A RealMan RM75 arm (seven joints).
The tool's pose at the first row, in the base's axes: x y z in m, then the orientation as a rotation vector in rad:
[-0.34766, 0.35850, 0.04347, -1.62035, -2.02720, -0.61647]
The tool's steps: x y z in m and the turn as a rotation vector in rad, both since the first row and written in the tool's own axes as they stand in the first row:
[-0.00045, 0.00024, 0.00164, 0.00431, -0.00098, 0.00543]
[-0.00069, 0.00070, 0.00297, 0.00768, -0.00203, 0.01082]
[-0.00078, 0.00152, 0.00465, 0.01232, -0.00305, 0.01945]
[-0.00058, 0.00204, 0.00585, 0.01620, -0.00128, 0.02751]
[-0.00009, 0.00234, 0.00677, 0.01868, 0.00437, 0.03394]
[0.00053, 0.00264, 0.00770, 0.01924, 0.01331, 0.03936]
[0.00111, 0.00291, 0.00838, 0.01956, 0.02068, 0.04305]
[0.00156, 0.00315, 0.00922, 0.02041, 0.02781, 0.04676]
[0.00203, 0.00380, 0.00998, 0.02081, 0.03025, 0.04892]
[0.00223, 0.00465, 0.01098, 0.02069, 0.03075, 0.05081]
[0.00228, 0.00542, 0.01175, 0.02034, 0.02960, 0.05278]
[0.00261, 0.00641, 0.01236, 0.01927, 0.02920, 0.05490]
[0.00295, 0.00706, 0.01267, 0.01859, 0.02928, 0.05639]
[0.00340, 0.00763, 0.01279, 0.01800, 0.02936, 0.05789]
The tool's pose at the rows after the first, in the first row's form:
[-0.34747, 0.35920, 0.04191, -1.62347, -2.02283, -0.60907]
[-0.34709, 0.35992, 0.04074, -1.62711, -2.01853, -0.60268]
[-0.34640, 0.36104, 0.03941, -1.63293, -2.01117, -0.59375]
[-0.34603, 0.36203, 0.03861, -1.63690, -2.00235, -0.58781]
[-0.34591, 0.36303, 0.03820, -1.63776, -1.99233, -0.58669]
[-0.34581, 0.36413, 0.03787, -1.63674, -1.98096, -0.59030]
[-0.34571, 0.36504, 0.03770, -1.63527, -1.97232, -0.59369]
[-0.34563, 0.36595, 0.03732, -1.63364, -1.96383, -0.59632]
[-0.34515, 0.36690, 0.03705, -1.63381, -1.96009, -0.59677]
[-0.34444, 0.36784, 0.03643, -1.63524, -1.95797, -0.59656]
[-0.34376, 0.36850, 0.03589, -1.63791, -1.95694, -0.59545]
[-0.34290, 0.36933, 0.03567, -1.64066, -1.95523, -0.59559]
[-0.34236, 0.36991, 0.03567, -1.64232, -1.95378, -0.59585]
[-0.34190, 0.37044, 0.03588, -1.64394, -1.95232, -0.59601]

